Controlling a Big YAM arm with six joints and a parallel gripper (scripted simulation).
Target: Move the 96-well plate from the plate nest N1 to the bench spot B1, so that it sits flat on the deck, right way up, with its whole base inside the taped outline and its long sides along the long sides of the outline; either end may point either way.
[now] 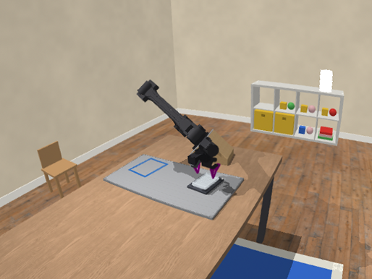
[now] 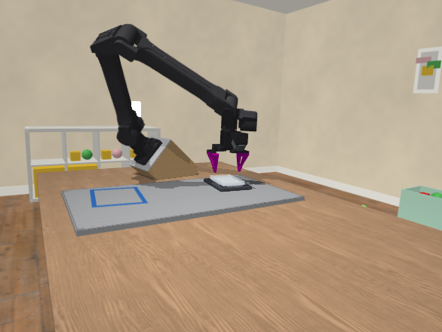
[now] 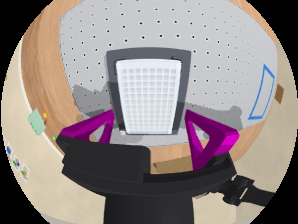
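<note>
Now: the white 96-well plate 4 cm below my hand. Round my hand: dark plate nest: 5 cm below.
</note>
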